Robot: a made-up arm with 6 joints. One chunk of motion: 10 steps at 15 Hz.
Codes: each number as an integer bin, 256 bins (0 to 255) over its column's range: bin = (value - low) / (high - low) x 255, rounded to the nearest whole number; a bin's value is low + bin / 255 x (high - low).
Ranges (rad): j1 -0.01..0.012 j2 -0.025..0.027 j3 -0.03..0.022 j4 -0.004..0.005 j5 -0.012..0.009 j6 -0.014..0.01
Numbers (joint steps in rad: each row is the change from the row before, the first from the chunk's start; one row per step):
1: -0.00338 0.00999 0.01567 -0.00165 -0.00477 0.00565
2: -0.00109 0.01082 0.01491 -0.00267 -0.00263 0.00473
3: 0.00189 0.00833 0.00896 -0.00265 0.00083 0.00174
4: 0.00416 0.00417 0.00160 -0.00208 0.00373 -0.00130
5: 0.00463 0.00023 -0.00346 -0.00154 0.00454 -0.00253
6: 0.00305 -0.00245 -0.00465 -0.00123 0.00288 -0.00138
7: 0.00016 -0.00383 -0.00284 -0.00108 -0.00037 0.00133
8: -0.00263 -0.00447 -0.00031 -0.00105 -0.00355 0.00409
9: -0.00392 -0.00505 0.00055 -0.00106 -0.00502 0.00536
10: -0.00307 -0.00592 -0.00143 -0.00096 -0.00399 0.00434
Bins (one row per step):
1: 77 172 224 67 88 209
2: 103 176 220 38 114 199
3: 138 163 191 38 156 167
4: 164 143 155 54 191 135
5: 170 124 130 70 201 122
6: 151 111 124 78 181 134
7: 118 104 133 83 141 163
8: 85 101 146 84 103 192
9: 70 98 150 83 85 206
10: 80 94 140 86 97 195

